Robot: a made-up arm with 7 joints.
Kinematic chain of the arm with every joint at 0, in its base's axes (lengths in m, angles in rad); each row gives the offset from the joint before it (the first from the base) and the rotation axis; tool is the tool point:
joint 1: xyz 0 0.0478 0 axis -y
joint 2: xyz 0 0.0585 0 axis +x
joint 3: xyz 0 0 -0.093 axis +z
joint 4: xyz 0 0 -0.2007 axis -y
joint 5: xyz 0 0 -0.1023 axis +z
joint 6: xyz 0 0 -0.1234 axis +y
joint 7: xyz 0 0 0 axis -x
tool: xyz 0 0 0
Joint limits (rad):
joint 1: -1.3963..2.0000
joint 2: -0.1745..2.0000
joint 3: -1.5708..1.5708
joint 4: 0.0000..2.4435
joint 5: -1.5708..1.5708
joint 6: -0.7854..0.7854
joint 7: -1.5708..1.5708
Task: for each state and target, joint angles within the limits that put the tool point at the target. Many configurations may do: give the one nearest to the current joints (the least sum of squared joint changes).
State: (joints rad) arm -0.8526 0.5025 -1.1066 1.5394 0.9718 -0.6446 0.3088
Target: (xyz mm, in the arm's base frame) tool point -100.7 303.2 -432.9
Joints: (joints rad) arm -0.4237 0.6834 -0.9582 0.7264 0.9718 -0.6446 0.3088
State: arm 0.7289 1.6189 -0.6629 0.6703 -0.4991 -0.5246 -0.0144
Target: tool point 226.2 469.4 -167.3
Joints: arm 0.4777 1.2867 -0.8485 0.9805 -0.4991 -0.5246 -0.0144
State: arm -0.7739 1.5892 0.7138 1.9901 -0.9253 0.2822 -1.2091
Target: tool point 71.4 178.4 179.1
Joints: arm -0.1287 1.9240 1.2627 2.3678 -0.9253 0.2822 -1.2091
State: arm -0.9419 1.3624 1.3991 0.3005 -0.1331 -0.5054 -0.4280
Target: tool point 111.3 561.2 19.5
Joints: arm -0.9907 1.4200 1.3150 0.8991 -0.1331 -0.5054 -0.4280
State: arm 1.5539 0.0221 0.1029 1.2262 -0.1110 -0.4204 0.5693
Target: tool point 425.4 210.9 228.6
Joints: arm 1.7869 0.1828 0.1386 0.6321 -0.1110 -0.4204 0.5693
